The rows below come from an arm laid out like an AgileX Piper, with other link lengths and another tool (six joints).
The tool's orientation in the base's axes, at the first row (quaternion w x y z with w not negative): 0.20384 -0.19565 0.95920 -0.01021
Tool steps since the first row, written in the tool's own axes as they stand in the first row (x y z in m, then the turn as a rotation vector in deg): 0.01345 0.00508 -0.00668 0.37 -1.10 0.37; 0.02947 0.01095 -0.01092 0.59 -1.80 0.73; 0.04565 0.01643 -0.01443 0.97 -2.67 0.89; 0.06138 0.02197 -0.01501 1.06 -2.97 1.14; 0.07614 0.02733 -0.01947 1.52 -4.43 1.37; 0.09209 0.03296 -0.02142 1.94 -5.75 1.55; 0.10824 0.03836 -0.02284 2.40 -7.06 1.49; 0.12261 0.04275 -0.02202 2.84 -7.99 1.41; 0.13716 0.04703 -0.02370 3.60 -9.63 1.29; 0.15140 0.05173 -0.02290 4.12 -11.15 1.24; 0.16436 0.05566 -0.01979 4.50 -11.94 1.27; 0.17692 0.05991 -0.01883 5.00 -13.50 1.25; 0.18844 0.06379 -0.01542 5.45 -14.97 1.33
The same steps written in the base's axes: -0.01583 -0.00082 0.00041 0.24 -1.13 -0.37; -0.03314 -0.00173 -0.00248 0.46 -1.84 -0.72; -0.05016 -0.00302 -0.00607 0.53 -2.78 -0.93; -0.06566 -0.00391 -0.01218 0.66 -3.08 -1.16; -0.08182 -0.00483 -0.01434 0.91 -4.58 -1.40; -0.09808 -0.00581 -0.01928 1.12 -5.95 -1.60; -0.11422 -0.00704 -0.02477 1.19 -7.34 -1.59; -0.12760 -0.00839 -0.03152 1.14 -8.37 -1.60; -0.14208 -0.01006 -0.03603 1.06 -10.18 -1.62; -0.15547 -0.01108 -0.04275 1.17 -11.78 -1.62; -0.16660 -0.01218 -0.05100 1.15 -12.65 -1.72; -0.17835 -0.01296 -0.05717 1.30 -14.29 -1.74; -0.18812 -0.01355 -0.06514 1.50 -15.81 -1.84
